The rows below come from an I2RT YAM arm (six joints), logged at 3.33 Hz.
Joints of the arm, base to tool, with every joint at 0 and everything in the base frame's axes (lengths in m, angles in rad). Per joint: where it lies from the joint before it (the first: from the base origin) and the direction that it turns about. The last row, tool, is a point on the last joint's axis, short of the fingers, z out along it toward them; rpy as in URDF.
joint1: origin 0 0 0.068 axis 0 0 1
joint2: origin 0.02 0.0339 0.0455 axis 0 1 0
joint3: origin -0.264 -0.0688 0 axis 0 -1 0
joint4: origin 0.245 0.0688 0.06 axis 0 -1 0
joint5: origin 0.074 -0.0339 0.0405 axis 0 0 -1
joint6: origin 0.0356 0 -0.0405 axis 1 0 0
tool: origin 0 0 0 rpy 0 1.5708 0
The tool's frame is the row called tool.
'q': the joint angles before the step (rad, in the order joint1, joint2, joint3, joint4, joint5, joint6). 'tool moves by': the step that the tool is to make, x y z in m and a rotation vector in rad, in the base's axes. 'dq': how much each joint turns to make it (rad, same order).
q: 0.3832 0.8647 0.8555 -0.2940 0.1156 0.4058
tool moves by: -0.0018 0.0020 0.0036 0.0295 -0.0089 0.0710
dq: -0.0008 -0.0055 0.0051 0.0085 -0.0757 0.0022
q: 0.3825 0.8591 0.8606 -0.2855 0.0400 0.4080
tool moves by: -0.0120 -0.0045 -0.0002 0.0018 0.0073 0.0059
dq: 0.0004 -0.0515 -0.0121 -0.0456 -0.0065 0.0027
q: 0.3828 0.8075 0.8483 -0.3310 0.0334 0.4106
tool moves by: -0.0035 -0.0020 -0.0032 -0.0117 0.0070 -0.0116
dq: -0.0005 -0.0175 -0.0128 -0.0153 0.0131 -0.0046
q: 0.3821 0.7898 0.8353 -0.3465 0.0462 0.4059
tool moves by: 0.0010 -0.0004 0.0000 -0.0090 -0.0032 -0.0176
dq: -0.0003 0.0034 0.0008 0.0024 0.0193 -0.0040
